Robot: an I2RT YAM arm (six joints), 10 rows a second.
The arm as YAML. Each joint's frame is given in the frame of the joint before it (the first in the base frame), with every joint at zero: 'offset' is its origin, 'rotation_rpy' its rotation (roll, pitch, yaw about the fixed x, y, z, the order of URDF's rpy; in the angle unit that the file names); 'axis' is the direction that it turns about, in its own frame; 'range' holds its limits. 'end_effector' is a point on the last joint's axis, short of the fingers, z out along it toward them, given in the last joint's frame.
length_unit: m
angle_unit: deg
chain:
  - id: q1
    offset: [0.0, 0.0, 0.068]
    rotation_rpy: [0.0, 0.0, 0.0]
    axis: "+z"
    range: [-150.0, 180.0]
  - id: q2
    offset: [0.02, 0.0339, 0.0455]
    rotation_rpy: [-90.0, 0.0, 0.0]
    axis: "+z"
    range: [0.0, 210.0]
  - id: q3
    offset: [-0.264, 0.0, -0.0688]
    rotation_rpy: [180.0, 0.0, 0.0]
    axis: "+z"
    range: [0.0, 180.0]
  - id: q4
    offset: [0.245, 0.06, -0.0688]
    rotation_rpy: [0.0, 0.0, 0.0]
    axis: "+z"
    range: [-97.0, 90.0]
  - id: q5
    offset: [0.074, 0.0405, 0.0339]
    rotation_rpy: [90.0, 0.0, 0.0]
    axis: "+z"
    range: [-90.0, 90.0]
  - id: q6
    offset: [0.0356, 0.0, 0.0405]
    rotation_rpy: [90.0, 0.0, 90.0]
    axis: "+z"
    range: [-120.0, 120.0]
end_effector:
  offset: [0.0, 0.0, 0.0]
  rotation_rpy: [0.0, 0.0, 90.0]
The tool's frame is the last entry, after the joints.
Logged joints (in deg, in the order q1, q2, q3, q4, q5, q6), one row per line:
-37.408, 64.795, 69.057, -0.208, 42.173, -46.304
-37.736, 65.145, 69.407, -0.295, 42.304, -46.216
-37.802, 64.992, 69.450, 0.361, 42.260, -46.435
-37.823, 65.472, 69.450, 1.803, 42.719, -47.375
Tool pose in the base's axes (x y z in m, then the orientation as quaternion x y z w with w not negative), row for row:
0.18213, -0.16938, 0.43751, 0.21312, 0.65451, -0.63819, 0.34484
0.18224, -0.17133, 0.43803, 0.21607, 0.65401, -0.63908, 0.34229
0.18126, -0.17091, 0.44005, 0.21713, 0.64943, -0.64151, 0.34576
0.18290, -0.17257, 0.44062, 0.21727, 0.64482, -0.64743, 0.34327
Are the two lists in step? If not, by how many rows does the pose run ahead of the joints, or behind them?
They are in step.
